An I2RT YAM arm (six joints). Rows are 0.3 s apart.
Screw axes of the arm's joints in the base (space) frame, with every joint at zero. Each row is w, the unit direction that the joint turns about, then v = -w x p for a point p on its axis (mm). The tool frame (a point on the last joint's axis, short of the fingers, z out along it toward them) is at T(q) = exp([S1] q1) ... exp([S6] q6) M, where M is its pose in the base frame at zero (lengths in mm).
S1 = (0, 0, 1, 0, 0, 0)
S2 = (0, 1, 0, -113.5, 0, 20)
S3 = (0, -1, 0, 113.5, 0, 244)
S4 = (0, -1, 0, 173.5, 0, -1)
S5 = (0, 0, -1, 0, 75, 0)
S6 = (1, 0, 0, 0, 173.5, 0)
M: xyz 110.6 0 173.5 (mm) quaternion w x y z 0.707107 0 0.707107 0
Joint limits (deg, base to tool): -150..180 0..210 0..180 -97..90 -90..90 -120..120
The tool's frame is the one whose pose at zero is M.
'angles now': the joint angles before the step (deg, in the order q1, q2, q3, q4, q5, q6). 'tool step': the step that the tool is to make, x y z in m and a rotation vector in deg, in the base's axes. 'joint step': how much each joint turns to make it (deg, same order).
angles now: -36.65, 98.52, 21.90, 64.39, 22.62, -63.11
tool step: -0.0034, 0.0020, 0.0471, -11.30, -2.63, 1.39
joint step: -0.18, -9.12, 0.36, 2.52, -0.75, -8.21
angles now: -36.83, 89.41, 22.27, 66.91, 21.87, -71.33
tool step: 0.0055, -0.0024, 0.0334, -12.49, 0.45, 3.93
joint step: -0.34, -2.24, 2.72, 5.67, -5.17, -10.40
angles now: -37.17, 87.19, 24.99, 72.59, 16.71, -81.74
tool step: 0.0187, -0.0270, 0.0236, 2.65, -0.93, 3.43
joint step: -2.47, 0.98, 9.44, -10.28, -5.38, 3.70
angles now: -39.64, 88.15, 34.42, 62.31, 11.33, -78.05
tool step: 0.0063, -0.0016, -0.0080, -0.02, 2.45, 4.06
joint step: 0.04, 2.02, 0.53, -0.22, -4.20, -1.04
